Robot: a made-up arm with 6 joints.
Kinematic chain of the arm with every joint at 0, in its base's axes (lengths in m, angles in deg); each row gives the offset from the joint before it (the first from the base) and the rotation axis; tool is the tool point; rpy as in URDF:
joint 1: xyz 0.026 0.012 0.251 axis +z
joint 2: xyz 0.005 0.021 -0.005 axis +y
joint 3: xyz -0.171 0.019 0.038 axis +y
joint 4: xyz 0.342 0.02 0.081 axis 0.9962 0 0.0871
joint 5: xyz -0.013 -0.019 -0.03 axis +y
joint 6: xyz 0.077 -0.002 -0.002 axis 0.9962 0 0.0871
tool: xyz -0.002 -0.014 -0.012 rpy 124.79 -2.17 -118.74
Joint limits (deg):
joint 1: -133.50..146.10
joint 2: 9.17..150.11
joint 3: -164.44..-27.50
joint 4: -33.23..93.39
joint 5: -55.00..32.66
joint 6: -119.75..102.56
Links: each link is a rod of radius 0.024 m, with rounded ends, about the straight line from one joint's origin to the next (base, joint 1, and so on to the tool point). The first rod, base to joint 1, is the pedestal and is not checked.
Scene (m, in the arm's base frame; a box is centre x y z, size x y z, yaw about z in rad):
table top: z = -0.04
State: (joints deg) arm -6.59 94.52 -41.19 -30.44 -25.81 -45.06
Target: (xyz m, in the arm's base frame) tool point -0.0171 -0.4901 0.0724
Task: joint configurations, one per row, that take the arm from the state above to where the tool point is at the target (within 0.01 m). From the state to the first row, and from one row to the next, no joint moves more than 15 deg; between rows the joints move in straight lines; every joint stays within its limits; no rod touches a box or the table.
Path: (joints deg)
1: -19.56 102.01 -49.28 -30.84 -25.09 -44.62
2: -32.52 109.49 -57.38 -31.24 -24.37 -44.19
3: -45.49 116.98 -65.47 -31.64 -23.65 -43.75
4: -58.46 124.47 -73.56 -32.03 -22.93 -43.31
5: -71.42 131.96 -81.66 -32.43 -22.21 -42.87
6: -84.39 139.44 -89.75 -32.83 -21.49 -42.44
7: -97.35 146.93 -97.84 -33.23 -20.78 -42.00

